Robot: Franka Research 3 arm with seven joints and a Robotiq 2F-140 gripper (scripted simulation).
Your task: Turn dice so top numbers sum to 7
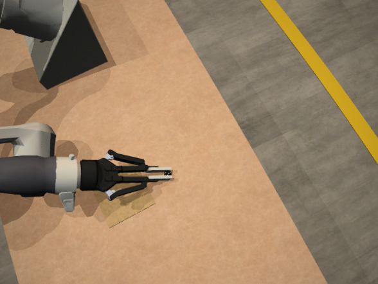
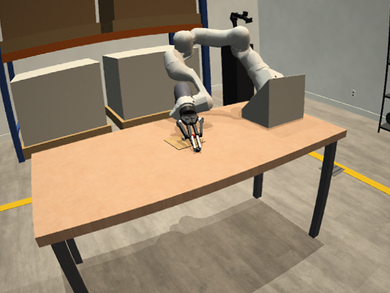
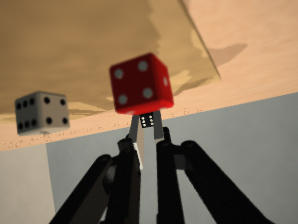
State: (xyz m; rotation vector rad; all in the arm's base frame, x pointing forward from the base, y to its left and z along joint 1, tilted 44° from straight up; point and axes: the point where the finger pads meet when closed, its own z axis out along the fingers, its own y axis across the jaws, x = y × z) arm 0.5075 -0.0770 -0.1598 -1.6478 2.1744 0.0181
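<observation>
The white die is 12 cm to the right of my hand, 2 cm below it and 1 cm behind it. Also, from my hand: black die 2 cm to the left, 2 cm below, 1 cm ahead; then red die 11 cm to the right, 6 cm behind, 2 cm below; then tan mat 11 cm to the right, 3 cm below, 1 cm behind.
</observation>
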